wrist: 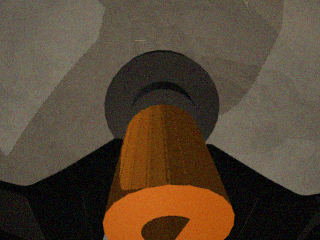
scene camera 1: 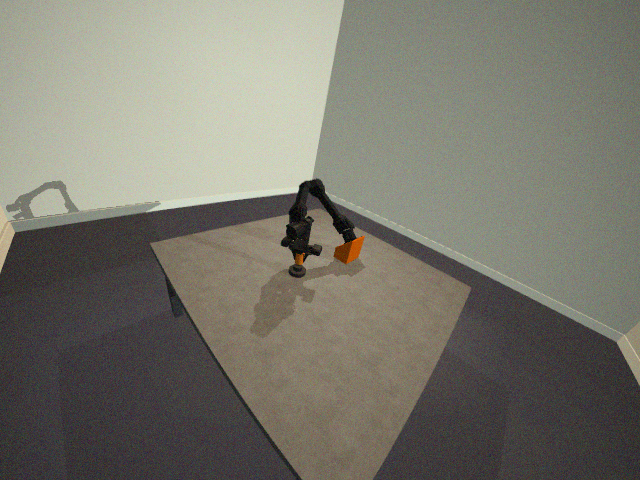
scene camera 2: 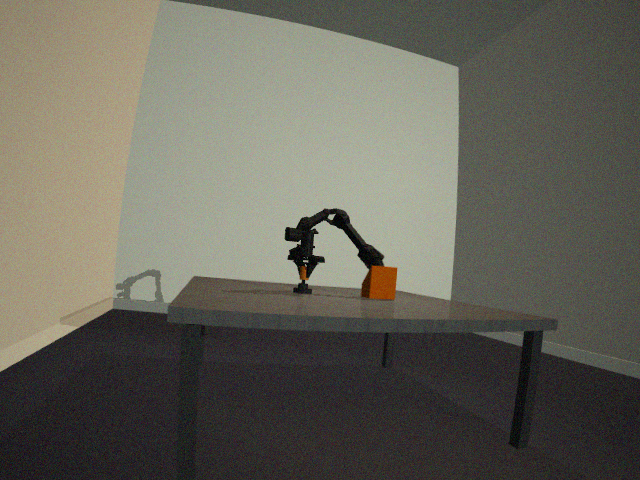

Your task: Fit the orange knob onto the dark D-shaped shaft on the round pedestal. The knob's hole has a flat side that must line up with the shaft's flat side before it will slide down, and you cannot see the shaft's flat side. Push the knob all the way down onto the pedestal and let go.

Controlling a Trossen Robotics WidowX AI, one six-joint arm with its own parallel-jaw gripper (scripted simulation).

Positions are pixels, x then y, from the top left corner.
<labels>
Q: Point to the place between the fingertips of the gripper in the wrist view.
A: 163,150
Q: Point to an orange knob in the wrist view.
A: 165,175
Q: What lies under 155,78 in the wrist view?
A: A pedestal.
</labels>
